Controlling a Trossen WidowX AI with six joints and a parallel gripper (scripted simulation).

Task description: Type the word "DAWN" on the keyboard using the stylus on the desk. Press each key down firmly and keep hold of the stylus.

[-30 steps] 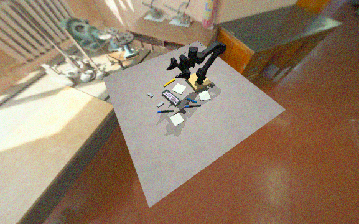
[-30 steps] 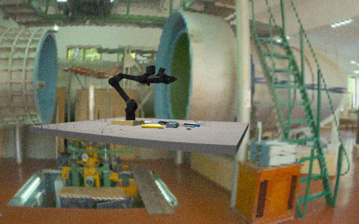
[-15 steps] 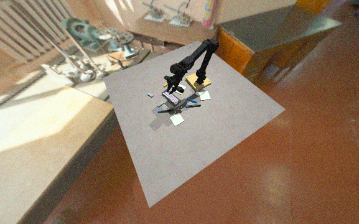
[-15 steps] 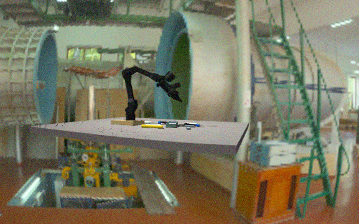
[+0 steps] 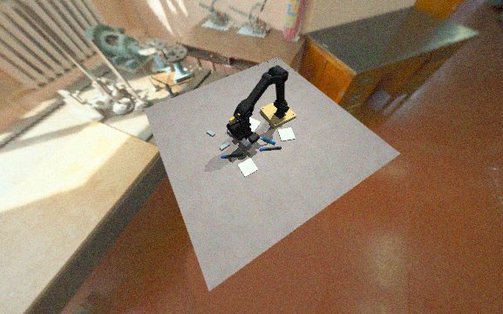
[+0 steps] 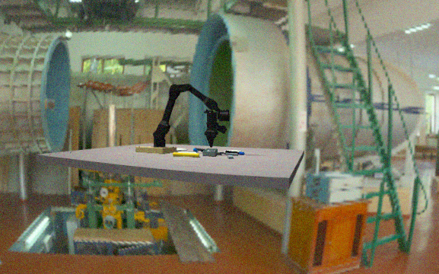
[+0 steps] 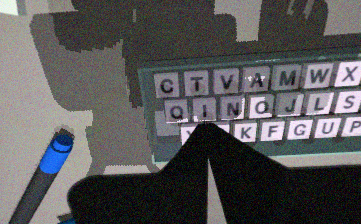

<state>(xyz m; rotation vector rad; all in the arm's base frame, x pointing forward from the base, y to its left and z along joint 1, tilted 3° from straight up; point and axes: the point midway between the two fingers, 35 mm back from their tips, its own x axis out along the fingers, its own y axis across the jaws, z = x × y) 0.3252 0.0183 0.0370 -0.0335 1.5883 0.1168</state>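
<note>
My gripper tip is 10 cm past the blue stylus, 6 cm to the right of it and 3 cm above it. Round my gripper tip: yellow pencil: 23 cm to the right, 9 cm behind, 3 cm below; then stylus tip: 9 cm behind, 3 cm to the left, 3 cm below; then grey block: 22 cm to the right, 15 cm ahead, 3 cm below.
</note>
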